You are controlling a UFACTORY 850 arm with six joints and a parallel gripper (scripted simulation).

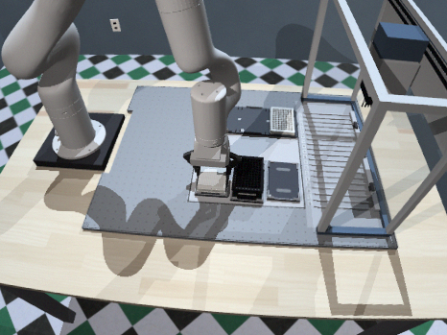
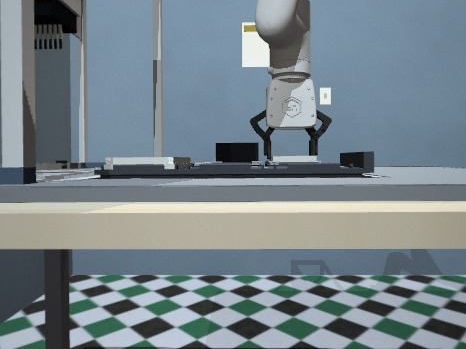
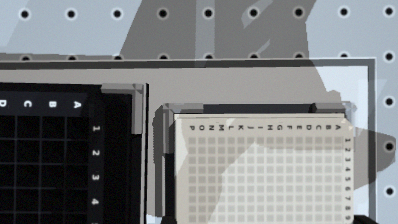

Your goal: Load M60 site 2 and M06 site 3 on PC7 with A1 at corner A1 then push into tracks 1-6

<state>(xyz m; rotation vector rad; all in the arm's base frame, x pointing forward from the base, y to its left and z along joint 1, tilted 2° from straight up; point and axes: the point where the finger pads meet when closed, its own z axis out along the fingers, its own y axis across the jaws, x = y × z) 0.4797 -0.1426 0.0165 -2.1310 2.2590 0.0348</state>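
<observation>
Right now the nest S1 is 30 mm below my hand. Also, from my hand: carrier PC7: 250 mm to the left, 130 mm ahead, 20 mm below; nest S3: 220 mm ahead, 30 mm below, 10 mm to the right; plate: 240 mm to the left, 230 mm ahead, 10 mm below.
</observation>
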